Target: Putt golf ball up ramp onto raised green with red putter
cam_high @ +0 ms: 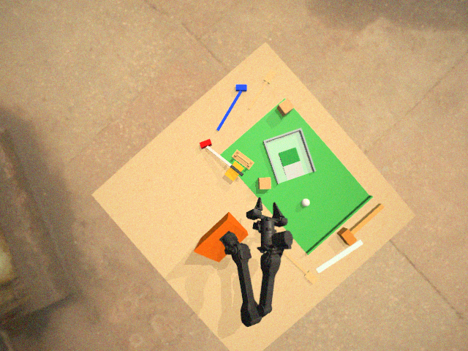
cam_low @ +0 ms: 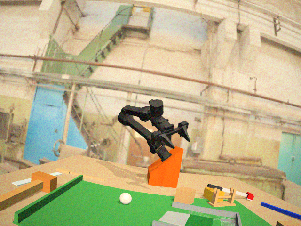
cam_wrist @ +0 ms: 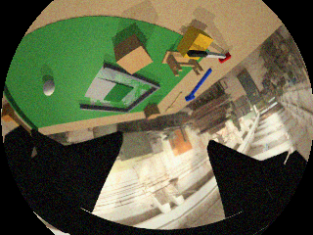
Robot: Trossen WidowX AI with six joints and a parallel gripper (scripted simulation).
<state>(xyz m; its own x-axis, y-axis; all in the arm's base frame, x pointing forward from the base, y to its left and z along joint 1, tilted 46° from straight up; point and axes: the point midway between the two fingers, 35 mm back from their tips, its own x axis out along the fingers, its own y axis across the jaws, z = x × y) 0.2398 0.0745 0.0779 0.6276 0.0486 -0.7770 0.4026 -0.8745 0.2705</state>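
My gripper tip is 20 mm past the yellow block, 200 mm to the right of it and 210 mm above it. Also, from my gripper tip: green mat 220 mm ahead, 60 mm to the right, 240 mm below; white golf ball 150 mm ahead, 190 mm to the right, 220 mm below; small wooden rack 60 mm ahead, 210 mm to the left, 200 mm below.
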